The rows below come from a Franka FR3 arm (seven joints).
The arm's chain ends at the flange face. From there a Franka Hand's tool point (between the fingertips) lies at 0.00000 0.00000 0.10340 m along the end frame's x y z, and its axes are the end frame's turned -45 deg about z.
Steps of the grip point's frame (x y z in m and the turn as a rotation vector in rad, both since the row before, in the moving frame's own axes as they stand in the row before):
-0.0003 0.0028 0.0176 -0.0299 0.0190 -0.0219
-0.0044 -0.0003 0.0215 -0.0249 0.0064 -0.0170
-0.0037 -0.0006 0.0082 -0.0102 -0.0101 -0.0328
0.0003 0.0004 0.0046 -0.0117 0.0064 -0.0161
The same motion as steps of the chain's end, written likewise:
-0.0018 0.0014 0.0177 -0.0077 0.0346 -0.0219
-0.0056 0.0016 0.0215 -0.0131 0.0221 -0.0170
-0.0031 0.0007 0.0082 -0.0144 0.0001 -0.0328
-0.0008 -0.0003 0.0046 -0.0037 0.0128 -0.0161

